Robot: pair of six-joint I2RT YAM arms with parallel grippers.
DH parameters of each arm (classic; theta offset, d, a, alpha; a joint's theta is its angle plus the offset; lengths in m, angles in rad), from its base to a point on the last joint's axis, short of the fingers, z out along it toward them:
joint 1: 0 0.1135 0.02 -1.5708
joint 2: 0 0 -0.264 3.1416
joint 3: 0.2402 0 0.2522 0
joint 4: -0.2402 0 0.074 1.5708
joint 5: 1.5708 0 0 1.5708
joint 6: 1.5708 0.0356 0 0
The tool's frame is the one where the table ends.
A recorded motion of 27 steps. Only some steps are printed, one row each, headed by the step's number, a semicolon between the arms.
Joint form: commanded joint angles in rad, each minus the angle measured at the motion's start. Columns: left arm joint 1, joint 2, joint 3, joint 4, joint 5, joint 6; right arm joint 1, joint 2, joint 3, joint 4, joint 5, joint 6.
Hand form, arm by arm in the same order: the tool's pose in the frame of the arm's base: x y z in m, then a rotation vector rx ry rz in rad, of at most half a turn. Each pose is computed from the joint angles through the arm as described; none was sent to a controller.
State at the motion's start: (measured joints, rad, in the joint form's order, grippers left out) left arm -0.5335 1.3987 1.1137 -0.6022 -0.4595 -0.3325; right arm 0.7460 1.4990 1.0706 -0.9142 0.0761 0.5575
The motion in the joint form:
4: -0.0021 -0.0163 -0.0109 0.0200 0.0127 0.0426; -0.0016 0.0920 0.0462 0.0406 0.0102 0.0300
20: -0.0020 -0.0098 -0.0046 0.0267 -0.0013 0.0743; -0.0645 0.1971 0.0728 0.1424 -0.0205 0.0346
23: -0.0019 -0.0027 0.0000 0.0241 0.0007 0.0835; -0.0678 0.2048 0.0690 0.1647 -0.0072 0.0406
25: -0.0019 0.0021 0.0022 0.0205 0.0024 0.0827; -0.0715 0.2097 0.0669 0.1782 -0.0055 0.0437
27: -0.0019 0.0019 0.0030 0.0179 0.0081 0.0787; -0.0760 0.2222 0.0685 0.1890 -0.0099 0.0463
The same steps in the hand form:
4: 0.2587 -0.1356 0.2824 0.0907 2.3270 0.1384; 0.2190 0.1975 0.2122 -0.2141 2.9036 0.1025
20: 0.2607 -0.1363 0.2832 0.1187 2.3159 0.1660; 0.2495 0.1999 0.1917 -0.1199 2.9045 0.1490
23: 0.2619 -0.1370 0.2826 0.1320 2.3206 0.1714; 0.2522 0.2001 0.1890 -0.1029 2.8891 0.1426
25: 0.2625 -0.1374 0.2817 0.1340 2.3264 0.1726; 0.2541 0.2000 0.1873 -0.0922 2.8831 0.1459
27: 0.2623 -0.1375 0.2817 0.1326 2.3299 0.1653; 0.2567 0.2004 0.1842 -0.0829 2.8857 0.1507

